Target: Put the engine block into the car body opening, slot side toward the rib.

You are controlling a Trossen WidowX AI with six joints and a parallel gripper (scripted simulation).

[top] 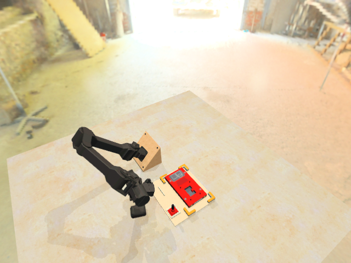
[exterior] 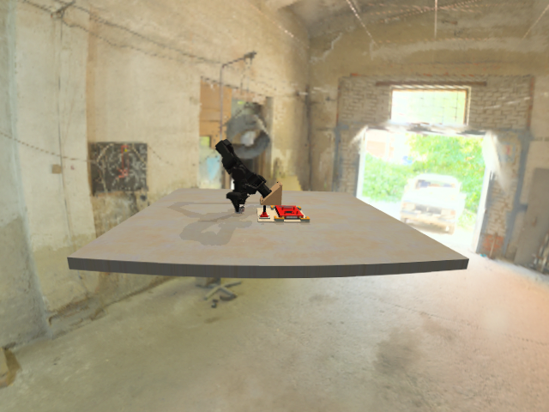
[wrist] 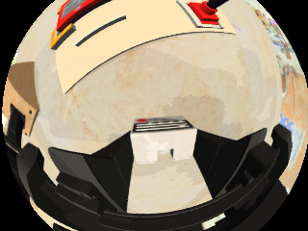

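The engine block is 1 cm above my gripper tip.
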